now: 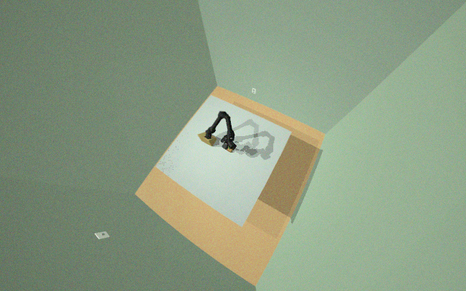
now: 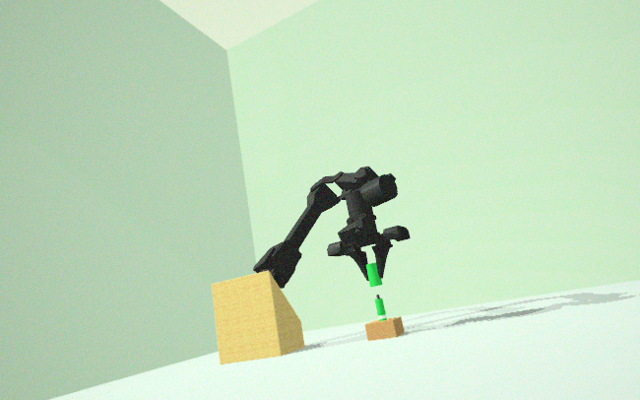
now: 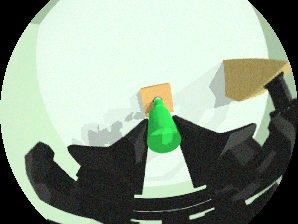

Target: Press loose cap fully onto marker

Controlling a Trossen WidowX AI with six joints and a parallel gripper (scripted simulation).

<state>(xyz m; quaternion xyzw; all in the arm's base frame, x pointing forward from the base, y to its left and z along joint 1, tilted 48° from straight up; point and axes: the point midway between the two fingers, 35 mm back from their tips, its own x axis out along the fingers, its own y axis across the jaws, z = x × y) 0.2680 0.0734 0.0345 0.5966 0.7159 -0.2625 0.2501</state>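
The tan holder block is 110 mm below my gripper tip. Also, from my gripper tip: green cap: 10 mm above.
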